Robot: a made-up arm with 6 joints.
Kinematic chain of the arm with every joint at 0, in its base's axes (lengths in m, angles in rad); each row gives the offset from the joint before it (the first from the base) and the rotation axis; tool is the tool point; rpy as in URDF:
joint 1: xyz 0 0 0.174 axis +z
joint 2: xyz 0 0 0 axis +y
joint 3: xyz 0.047 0 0.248 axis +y
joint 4: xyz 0.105 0 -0.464 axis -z
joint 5: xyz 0 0 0 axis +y
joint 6: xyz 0.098 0 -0.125 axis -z
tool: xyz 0 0 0 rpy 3.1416 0 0
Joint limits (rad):
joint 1: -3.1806..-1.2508
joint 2: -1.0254..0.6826
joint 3: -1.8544..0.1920
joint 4: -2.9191..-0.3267
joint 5: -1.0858..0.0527
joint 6: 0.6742..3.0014
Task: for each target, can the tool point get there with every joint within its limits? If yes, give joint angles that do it. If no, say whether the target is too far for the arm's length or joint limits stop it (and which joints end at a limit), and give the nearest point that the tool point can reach.
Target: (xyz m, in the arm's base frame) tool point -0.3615 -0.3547 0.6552
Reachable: yes | joints -2.5890 -0.3697 -1.4049 -1.4474 -0.1264 2.2043
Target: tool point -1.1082 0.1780 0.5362
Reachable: no: too far | nearest point -0.7821 0.0012 0.4280 | short by 0.386 m
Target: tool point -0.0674 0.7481 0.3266
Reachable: no: joint limits stop it (at a limit: joint 2, joint 3, joint 4) | nearest point -0.0210 0.2327 0.0347 | short by 0.594 m
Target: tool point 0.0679 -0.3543 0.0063
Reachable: yes | joints -1.7080 -0.0251 -0.1713 -0.8162 -0.8840 2.6176
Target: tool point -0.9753 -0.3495 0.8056
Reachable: no: too far | nearest point -0.6610 -0.2369 0.6020 | short by 0.391 m
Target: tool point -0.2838 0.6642 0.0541
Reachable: no: joint limits stop it (at a limit: joint 1, joint 2, joint 3, joint 4) | nearest point -0.0548 0.2468 -0.0238 | short by 0.482 m
